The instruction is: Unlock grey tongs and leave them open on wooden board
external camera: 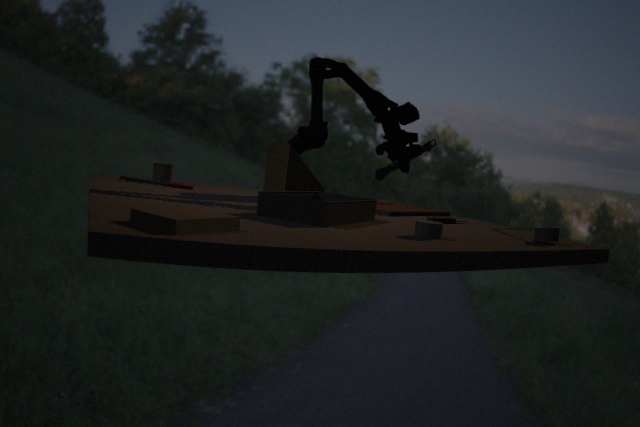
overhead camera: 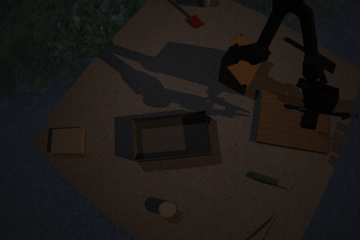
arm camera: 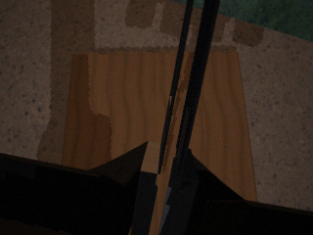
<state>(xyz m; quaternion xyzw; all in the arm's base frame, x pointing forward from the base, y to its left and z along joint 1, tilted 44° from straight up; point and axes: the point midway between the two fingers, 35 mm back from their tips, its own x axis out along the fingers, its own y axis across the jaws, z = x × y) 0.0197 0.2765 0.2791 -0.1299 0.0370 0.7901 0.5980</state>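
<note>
My gripper tip is now 10 mm short of the wooden board, 30 mm to the left of it and 130 mm above it. Round my gripper tip: roasting tin: 400 mm ahead, 420 mm to the right, 110 mm below; then red spatula: 170 mm behind, 800 mm to the right, 130 mm below; then tan block: 740 mm ahead, 790 mm to the right, 120 mm below.
</note>
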